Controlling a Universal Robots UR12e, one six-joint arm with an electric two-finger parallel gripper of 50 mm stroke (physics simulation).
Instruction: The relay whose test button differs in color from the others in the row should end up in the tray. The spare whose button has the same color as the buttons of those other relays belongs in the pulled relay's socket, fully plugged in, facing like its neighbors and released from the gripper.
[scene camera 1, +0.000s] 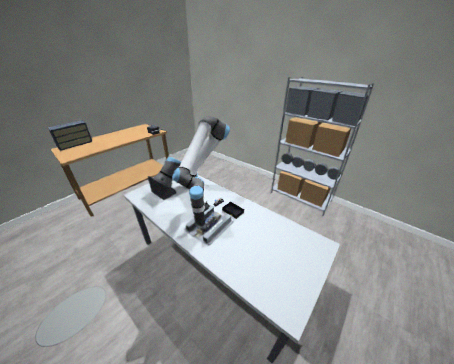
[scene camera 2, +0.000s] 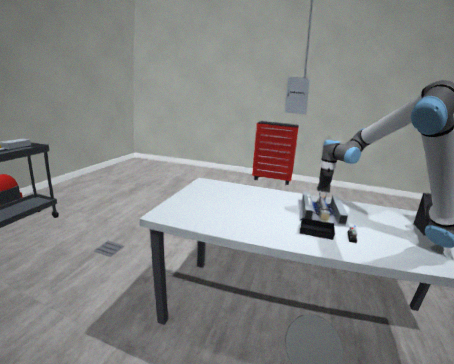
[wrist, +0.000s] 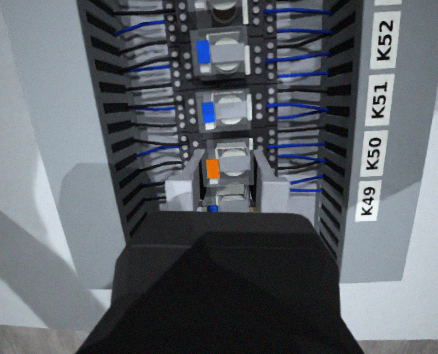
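Where they show: gripper, fingertip midpoint: (scene camera 1: 203, 227) (scene camera 2: 321, 201) (wrist: 228, 165); arm's base at its link origin: (scene camera 1: 162, 183).
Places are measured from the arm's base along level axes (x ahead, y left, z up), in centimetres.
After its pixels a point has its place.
Observation:
My gripper (wrist: 228, 165) @(z -7.5, x 67.6, y -10.3 cm) (scene camera 1: 200, 225) @(z -7.5, x 67.6, y -10.3 cm) (scene camera 2: 323, 196) @(z -7.5, x 67.6, y -10.3 cm) points down over the relay row, its fingers shut on the orange-button relay (wrist: 234, 162) @(z -3.9, x 67.9, y -9.2 cm) beside the K50 label. How far that relay stands out of its socket is hard to tell. Relays with blue buttons (wrist: 226, 53) @(z -4.6, x 67.6, y -3.9 cm) (wrist: 232, 110) @(z -4.6, x 67.8, y -6.6 cm) stand behind it in the wrist view; another blue-button relay (wrist: 231, 193) @(z -4.8, x 67.7, y -11.3 cm) is partly hidden at the gripper body. The black tray (scene camera 1: 233, 209) @(z -11.1, x 70.4, y 24.4 cm) (scene camera 2: 317, 232) @(z -9.0, x 71.8, y 28.0 cm) stands at the end of the row. The spares (scene camera 1: 218, 201) (scene camera 2: 352, 234) are a small cluster beside the tray; their button colors are too small to read.
Grey slotted wire ducts (wrist: 102, 100) @(z -6.1, x 60.1, y -5.8 cm) (wrist: 345, 90) @(z -7.2, x 74.7, y -5.7 cm) (scene camera 1: 217, 229) @(z -6.0, x 78.6, y -6.0 cm) flank the row, with blue and black wires running to the sockets. Labels K49 to K52 lie along the right duct. The assembly stands on the white table (scene camera 1: 270, 260) @(z -11.3, x 121.6, y -0.6 cm) (scene camera 2: 225, 215) @(z -11.3, x 118.4, y 22.2 cm). The arm's base is on the same table.

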